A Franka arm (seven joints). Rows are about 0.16 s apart.
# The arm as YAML. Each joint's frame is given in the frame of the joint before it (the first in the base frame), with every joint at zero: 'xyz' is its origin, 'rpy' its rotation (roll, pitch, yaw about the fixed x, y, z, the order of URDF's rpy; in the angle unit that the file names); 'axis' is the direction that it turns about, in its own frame. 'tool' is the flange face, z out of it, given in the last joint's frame.
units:
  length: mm
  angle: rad
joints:
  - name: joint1
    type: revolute
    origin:
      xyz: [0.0, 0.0, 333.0]
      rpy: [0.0, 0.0, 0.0]
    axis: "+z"
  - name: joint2
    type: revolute
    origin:
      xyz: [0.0, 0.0, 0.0]
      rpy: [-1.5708, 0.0, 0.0]
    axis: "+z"
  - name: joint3
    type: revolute
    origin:
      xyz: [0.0, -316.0, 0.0]
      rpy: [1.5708, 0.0, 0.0]
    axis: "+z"
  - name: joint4
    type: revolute
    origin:
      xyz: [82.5, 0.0, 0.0]
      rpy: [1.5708, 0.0, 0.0]
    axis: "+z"
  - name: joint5
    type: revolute
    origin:
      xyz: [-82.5, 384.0, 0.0]
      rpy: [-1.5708, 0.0, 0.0]
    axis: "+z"
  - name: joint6
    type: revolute
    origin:
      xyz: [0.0, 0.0, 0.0]
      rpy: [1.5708, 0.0, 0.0]
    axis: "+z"
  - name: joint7
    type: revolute
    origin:
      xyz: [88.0, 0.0, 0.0]
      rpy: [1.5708, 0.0, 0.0]
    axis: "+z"
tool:
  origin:
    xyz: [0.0, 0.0, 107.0]
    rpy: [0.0, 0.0, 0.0]
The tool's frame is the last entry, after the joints.
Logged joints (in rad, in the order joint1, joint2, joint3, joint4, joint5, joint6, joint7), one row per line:
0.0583 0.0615 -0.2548 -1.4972 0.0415 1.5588 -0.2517
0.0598 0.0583 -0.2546 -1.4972 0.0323 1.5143 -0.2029
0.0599 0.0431 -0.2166 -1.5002 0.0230 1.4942 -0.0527
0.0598 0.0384 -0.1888 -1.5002 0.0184 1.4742 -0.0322
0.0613 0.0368 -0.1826 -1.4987 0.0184 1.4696 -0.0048
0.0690 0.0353 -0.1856 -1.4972 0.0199 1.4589 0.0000
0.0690 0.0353 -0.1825 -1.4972 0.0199 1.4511 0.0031
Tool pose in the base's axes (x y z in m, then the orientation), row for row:
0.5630 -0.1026 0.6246 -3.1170 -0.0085 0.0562
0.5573 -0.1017 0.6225 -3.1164 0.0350 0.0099
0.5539 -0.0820 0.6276 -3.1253 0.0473 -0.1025
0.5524 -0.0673 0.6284 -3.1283 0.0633 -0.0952
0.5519 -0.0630 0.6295 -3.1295 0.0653 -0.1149
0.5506 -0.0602 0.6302 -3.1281 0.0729 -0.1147
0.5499 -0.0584 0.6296 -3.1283 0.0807 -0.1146
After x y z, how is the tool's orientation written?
As angles about the fixed x, y, z axes (roll, pitch, yaw), in radians.
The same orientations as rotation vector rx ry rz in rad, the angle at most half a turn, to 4 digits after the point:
-3.1155 -0.0877 -0.0122
-3.1161 -0.0147 0.0547
-3.1179 0.1605 0.0725
-3.1202 0.1493 0.0978
-3.1190 0.1800 0.1008
-3.1168 0.1797 0.1125
-3.1161 0.1796 0.1246

